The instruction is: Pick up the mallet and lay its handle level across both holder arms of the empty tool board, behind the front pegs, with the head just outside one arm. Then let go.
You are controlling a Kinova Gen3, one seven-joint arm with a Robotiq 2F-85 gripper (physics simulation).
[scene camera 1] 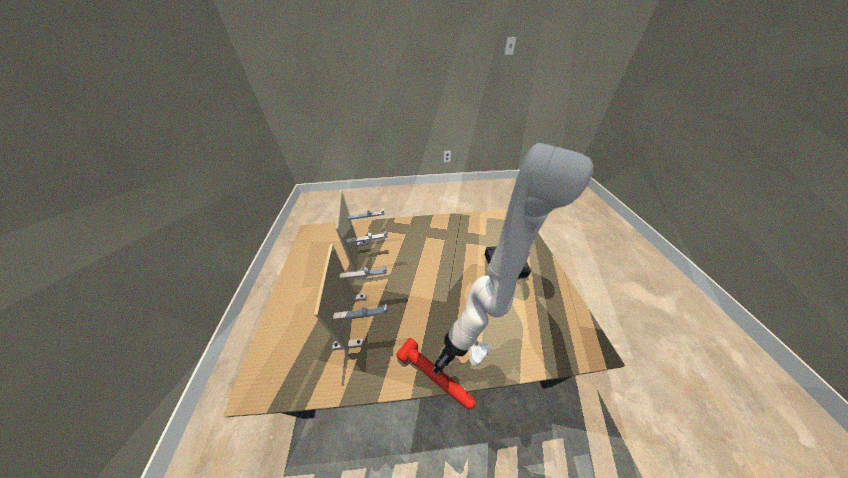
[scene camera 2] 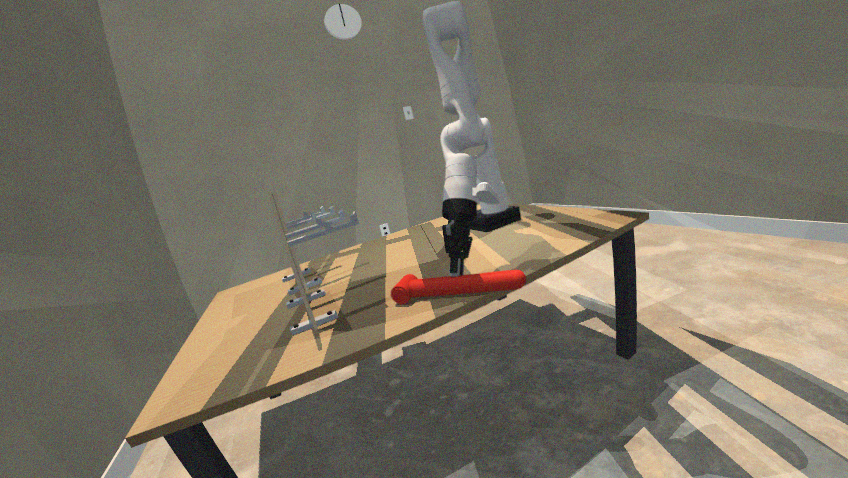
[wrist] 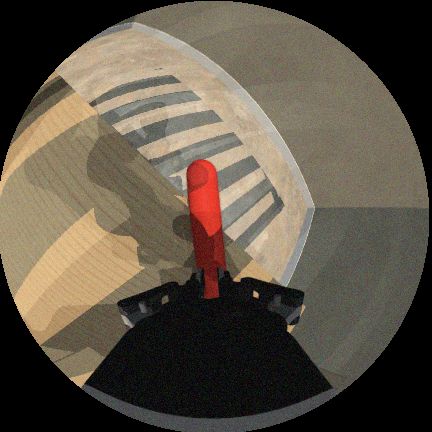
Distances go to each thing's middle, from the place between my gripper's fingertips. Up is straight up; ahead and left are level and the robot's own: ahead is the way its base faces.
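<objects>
Red mallet [scene camera 2: 409, 286]: 1 cm ahead of my hand, 1 cm below it.
</objects>
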